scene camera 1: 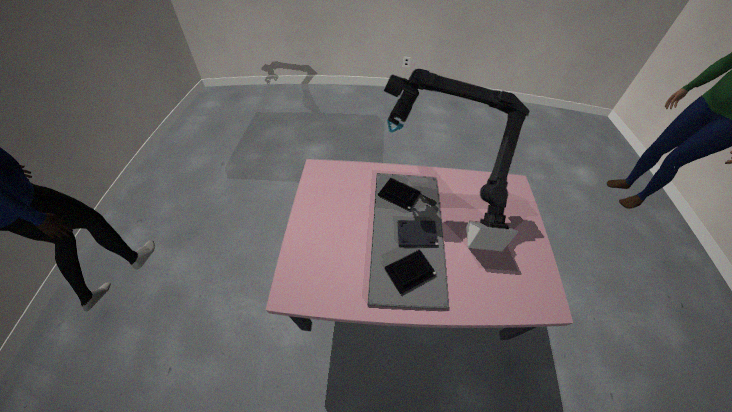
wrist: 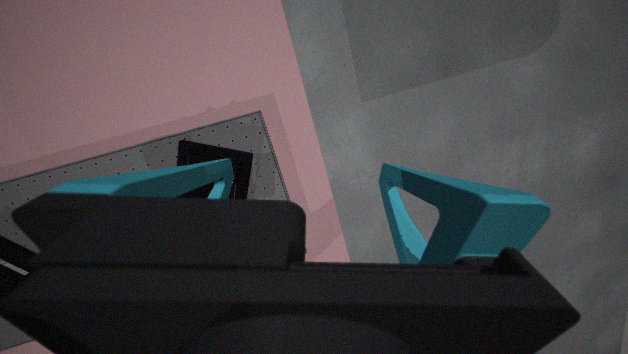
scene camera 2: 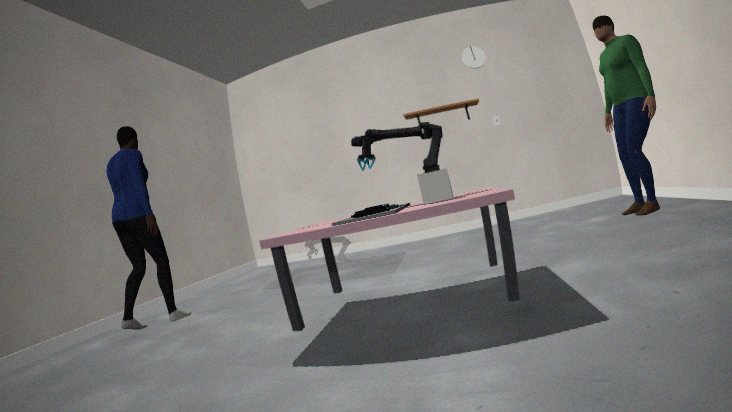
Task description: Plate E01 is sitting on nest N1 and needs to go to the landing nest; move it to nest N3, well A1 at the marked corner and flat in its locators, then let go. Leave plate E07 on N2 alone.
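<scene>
My gripper is open and empty, its teal fingers high above the table's far edge. On the grey perforated board lie a far black plate, turned at an angle, and a near black plate, turned the other way. Between them sits a dark blue-grey nest with no black plate on it. I cannot read which plate is E01 or E07. In the wrist view a black plate is partly hidden behind the left finger.
The pink table carries the board and the arm's pale base block, right of the board. A person in blue stands left of the table, and one in green to the right.
</scene>
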